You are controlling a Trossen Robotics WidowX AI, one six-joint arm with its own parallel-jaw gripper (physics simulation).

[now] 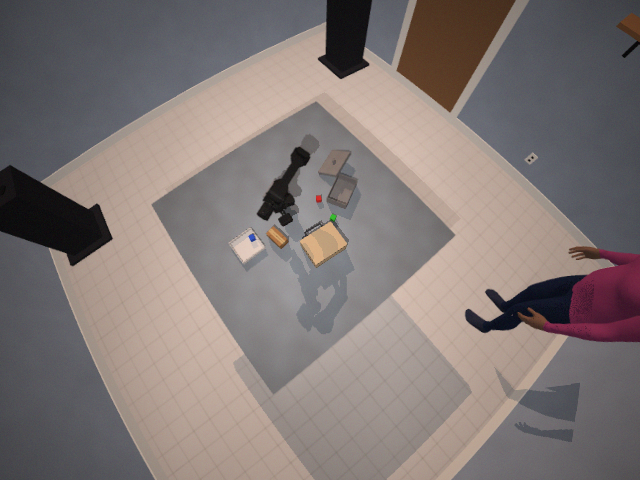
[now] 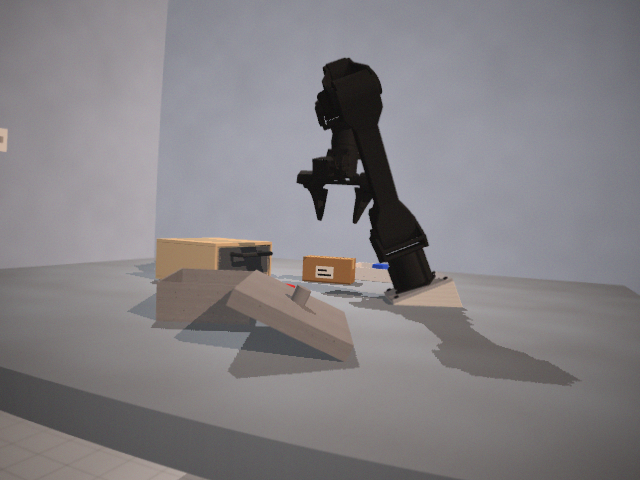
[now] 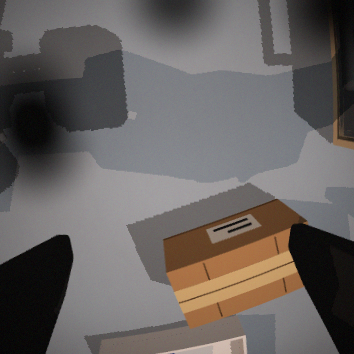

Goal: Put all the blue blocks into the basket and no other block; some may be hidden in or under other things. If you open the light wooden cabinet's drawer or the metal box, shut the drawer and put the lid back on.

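Note:
My gripper is open and empty, high above the table and pointing down. A blue block lies inside the white basket. The light wooden cabinet has its handled front shut. The brownish-grey metal box is open; no block shows in the visible part of its inside. Its lid leans tilted beside it, knob up. What is inside the cabinet is hidden.
A brown cardboard box stands between the basket and the cabinet. A red block lies near the metal box. A green block lies by the cabinet's front corner.

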